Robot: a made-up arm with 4 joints.
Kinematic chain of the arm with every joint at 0, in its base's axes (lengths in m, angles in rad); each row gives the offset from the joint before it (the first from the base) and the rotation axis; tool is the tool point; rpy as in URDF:
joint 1: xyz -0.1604 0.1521 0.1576 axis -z
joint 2: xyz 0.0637 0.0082 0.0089 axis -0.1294 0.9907 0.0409
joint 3: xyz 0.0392 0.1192 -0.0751 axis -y
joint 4: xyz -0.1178 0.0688 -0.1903 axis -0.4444 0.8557 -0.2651
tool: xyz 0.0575 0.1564 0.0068 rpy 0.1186 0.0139 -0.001
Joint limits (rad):
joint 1: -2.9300..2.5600
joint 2: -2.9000..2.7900
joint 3: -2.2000..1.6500
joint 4: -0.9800..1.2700
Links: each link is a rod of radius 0.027 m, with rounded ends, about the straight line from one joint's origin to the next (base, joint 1, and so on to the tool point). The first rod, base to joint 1, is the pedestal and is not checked.
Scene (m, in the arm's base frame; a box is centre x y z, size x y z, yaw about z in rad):
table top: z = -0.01
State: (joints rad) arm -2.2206 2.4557 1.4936 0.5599
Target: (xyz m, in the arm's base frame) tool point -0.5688 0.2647 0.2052
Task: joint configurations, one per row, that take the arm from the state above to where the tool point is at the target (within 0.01 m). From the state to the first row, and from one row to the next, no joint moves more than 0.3 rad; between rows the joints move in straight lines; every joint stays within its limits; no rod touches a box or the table.
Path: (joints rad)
1: -1.9469 2.4635 1.4410 0.5786
2: -1.6733 2.4714 1.3884 0.5972
3: -1.3996 2.4792 1.3358 0.6159
4: -1.1260 2.4870 1.2832 0.6345
5: -0.8523 2.4949 1.2306 0.6532
6: -0.5787 2.5027 1.1779 0.6718
7: -0.3050 2.5105 1.1253 0.6905

